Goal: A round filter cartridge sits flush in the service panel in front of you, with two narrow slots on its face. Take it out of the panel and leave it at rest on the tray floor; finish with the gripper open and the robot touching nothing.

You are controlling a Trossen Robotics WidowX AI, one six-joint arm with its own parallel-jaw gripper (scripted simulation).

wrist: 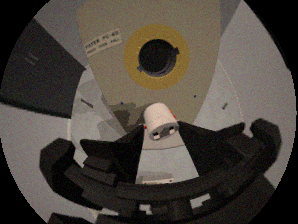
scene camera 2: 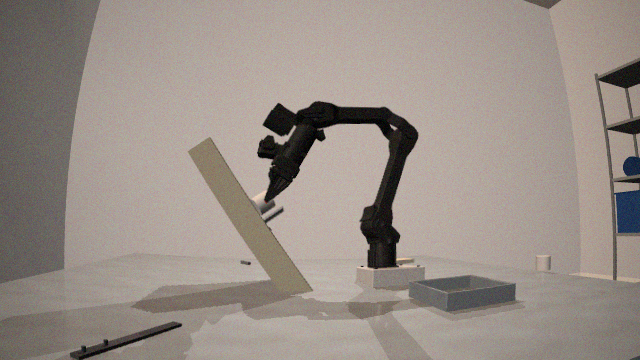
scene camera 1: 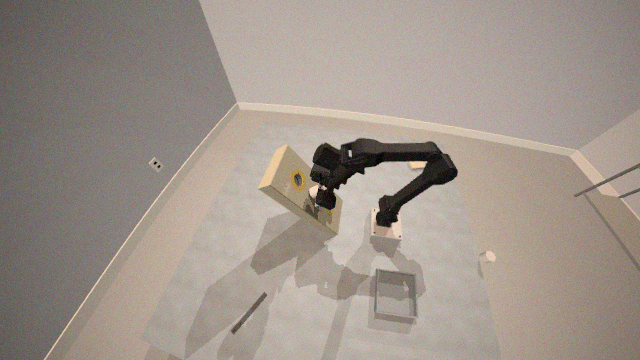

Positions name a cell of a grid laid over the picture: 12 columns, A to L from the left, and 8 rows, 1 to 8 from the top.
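My gripper is visible in scene camera 1 (F5). My gripper is also visible in scene camera 2 (E5), and it appears in the wrist view (G5).
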